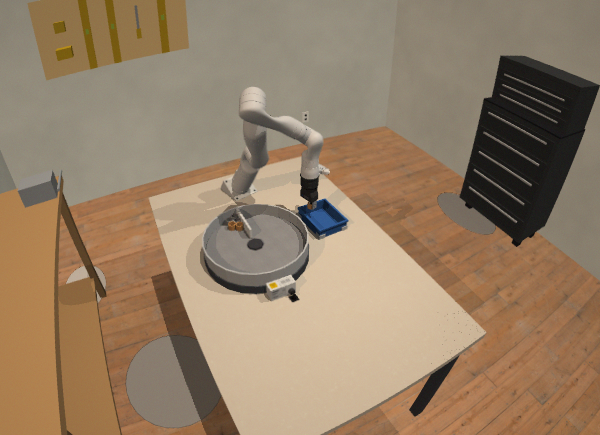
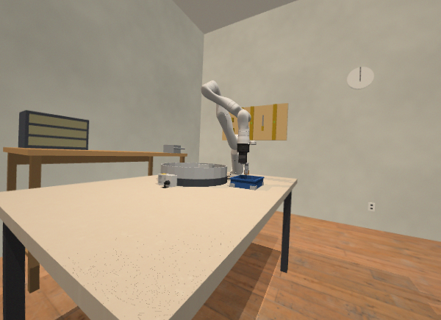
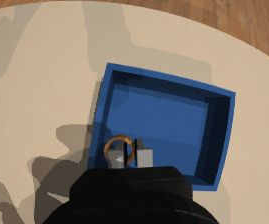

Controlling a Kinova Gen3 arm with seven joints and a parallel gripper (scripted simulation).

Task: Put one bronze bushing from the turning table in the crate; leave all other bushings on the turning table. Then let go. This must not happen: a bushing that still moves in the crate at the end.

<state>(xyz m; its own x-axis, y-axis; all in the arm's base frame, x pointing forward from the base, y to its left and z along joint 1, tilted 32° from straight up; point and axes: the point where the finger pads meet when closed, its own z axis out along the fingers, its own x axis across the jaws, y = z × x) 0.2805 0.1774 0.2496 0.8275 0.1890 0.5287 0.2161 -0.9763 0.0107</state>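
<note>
Now: the blue crate 4 cm ahead of my hand, 3 cm to the left of it and 6 cm below it. From my hand the other things lie so: grey turning table: 10 cm ahead, 32 cm to the right, 3 cm below.
</note>
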